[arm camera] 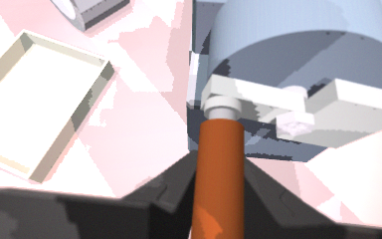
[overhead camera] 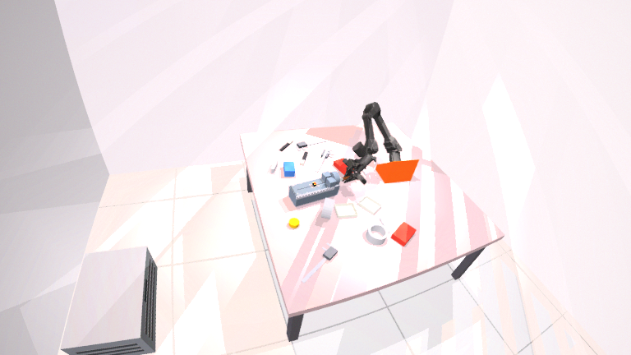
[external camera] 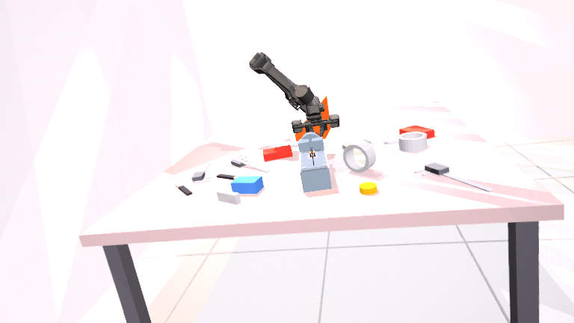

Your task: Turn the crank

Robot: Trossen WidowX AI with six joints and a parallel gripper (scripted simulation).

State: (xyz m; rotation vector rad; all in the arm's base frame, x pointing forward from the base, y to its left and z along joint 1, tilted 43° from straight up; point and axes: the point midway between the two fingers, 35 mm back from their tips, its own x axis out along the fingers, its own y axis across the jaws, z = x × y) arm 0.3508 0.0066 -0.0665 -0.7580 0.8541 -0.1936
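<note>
Right now the red pointer is 160 mm ahead of my gripper tip, 10 mm to the right of it and 10 mm above it. The rest, counted from my gripper tip: orange handle 20 mm behind, 20 mm above; then yellow disc 320 mm ahead, 170 mm to the left, 60 mm below; then blue block 240 mm ahead, 230 mm to the right, 50 mm below.
</note>
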